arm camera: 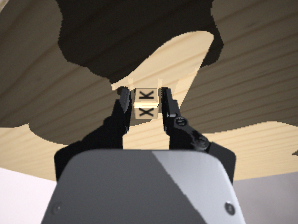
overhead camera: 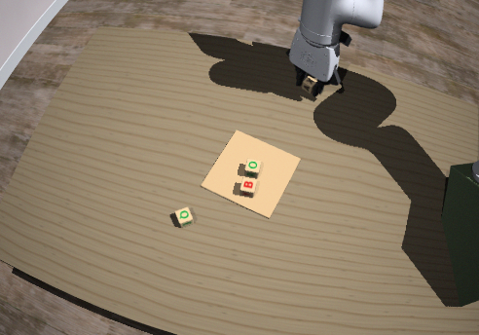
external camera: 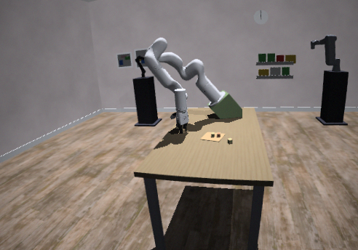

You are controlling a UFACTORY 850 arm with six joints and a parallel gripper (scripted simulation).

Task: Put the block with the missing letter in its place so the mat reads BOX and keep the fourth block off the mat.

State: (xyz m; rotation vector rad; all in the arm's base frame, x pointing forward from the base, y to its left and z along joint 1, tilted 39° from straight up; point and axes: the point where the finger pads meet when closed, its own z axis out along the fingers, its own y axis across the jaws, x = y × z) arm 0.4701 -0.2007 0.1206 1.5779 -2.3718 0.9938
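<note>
My hand is 1 cm above the x block. Also, from my hand: tan mat (24 cm to the left, 8 cm ahead, 2 cm below); then green O block (36 cm to the left, 18 cm ahead, 1 cm below).
</note>
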